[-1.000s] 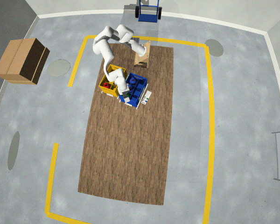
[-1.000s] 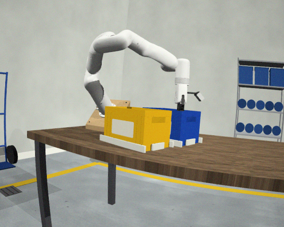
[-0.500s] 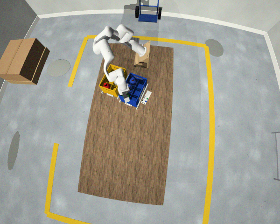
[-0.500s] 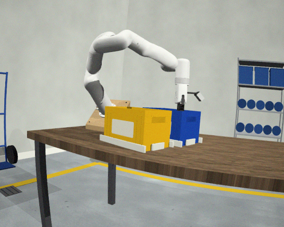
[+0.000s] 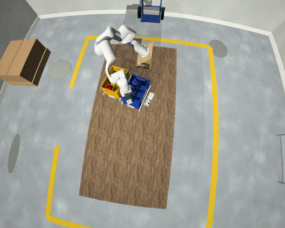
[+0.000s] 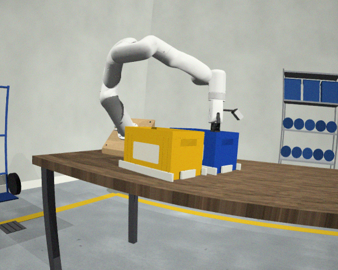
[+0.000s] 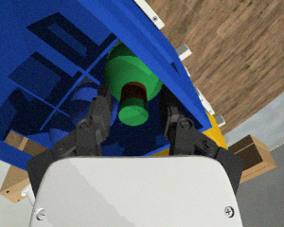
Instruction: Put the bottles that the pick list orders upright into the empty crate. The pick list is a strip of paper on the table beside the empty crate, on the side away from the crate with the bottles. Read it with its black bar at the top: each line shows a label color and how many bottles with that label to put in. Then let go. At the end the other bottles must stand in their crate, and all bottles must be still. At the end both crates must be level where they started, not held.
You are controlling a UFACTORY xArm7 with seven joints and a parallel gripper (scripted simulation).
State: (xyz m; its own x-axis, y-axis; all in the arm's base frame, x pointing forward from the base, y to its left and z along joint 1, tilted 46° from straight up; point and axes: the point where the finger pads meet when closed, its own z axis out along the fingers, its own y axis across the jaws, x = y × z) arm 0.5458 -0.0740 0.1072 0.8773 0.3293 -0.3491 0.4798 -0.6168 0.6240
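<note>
The green-label bottle lies 10 mm behind my hand and 70 mm below it. Round my hand: white-label bottle 150 mm behind, 110 mm to the right, 70 mm below; blue crate 70 mm behind, 70 mm to the left, 80 mm below; blue-label bottle 90 mm behind, 30 mm to the left, 70 mm below.
</note>
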